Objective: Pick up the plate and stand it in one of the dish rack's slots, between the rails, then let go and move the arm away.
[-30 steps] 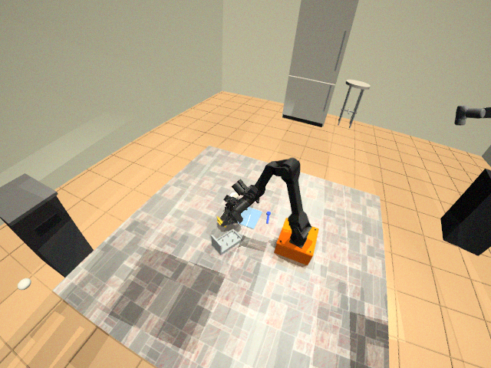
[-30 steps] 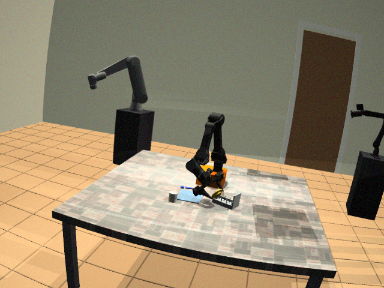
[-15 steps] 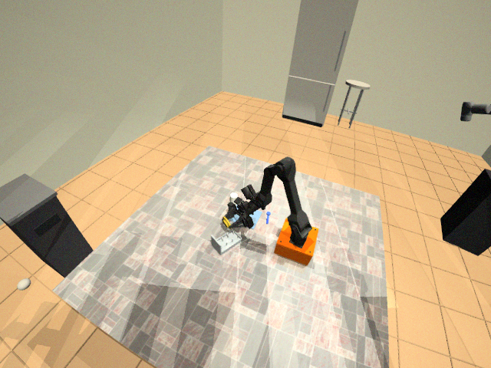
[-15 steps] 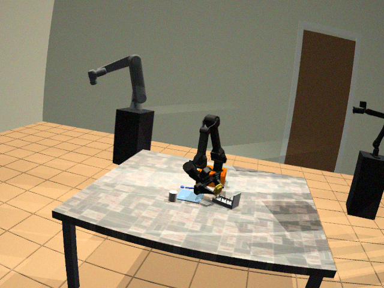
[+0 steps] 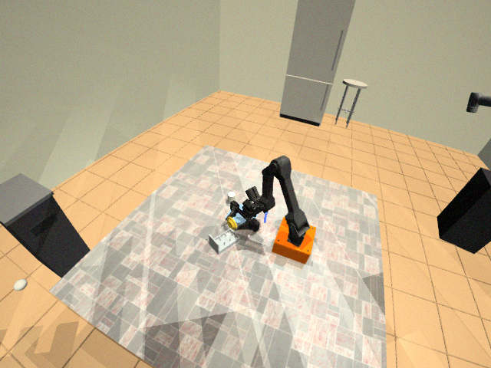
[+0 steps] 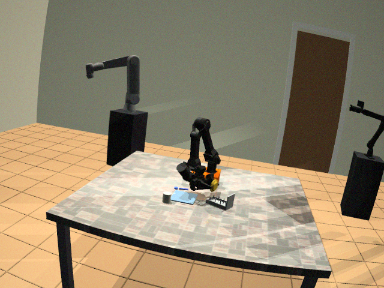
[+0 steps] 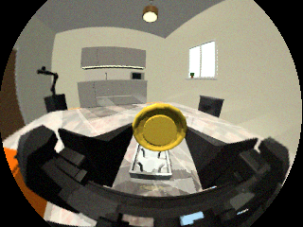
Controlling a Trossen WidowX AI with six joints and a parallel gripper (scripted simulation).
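Now: the grey dish rack 8 cm below my gripper tip and 4 cm to the left of it. From my gripper tip the other things lie so: blue spoon (23 cm to the right, 10 cm below, 8 cm behind); yellow plate (1 cm to the right); light blue mat (16 cm to the right, 10 cm below, 3 cm ahead).
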